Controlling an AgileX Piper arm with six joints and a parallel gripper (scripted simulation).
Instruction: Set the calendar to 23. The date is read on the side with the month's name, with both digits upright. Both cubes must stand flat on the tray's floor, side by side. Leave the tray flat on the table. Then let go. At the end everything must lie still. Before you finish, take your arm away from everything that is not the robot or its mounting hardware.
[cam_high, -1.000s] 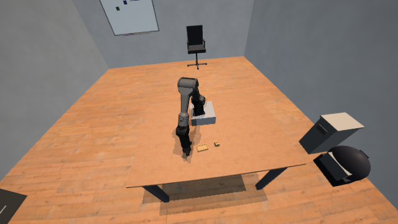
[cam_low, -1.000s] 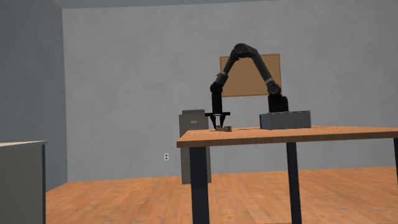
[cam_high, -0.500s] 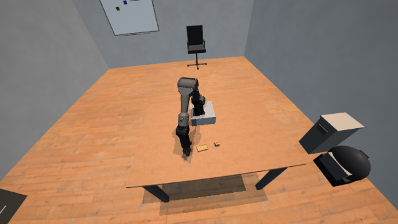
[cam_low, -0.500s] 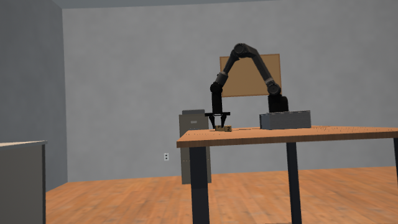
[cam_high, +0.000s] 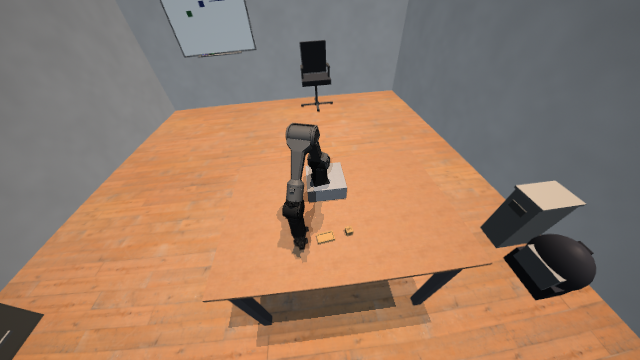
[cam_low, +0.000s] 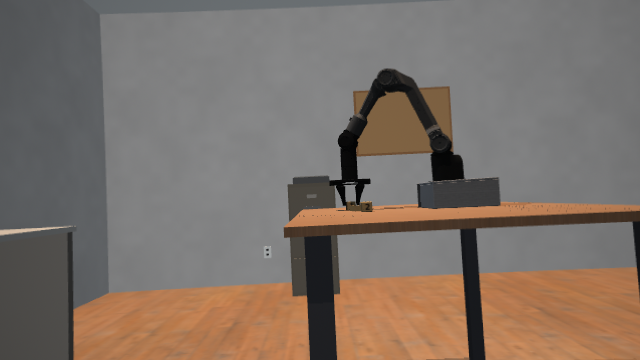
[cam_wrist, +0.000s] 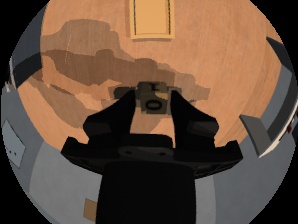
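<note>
My gripper is now 1 cm above the tan calendar cube. From my hand the other things lie so: tan calendar tray (11 cm to the left, 1 cm below).
</note>
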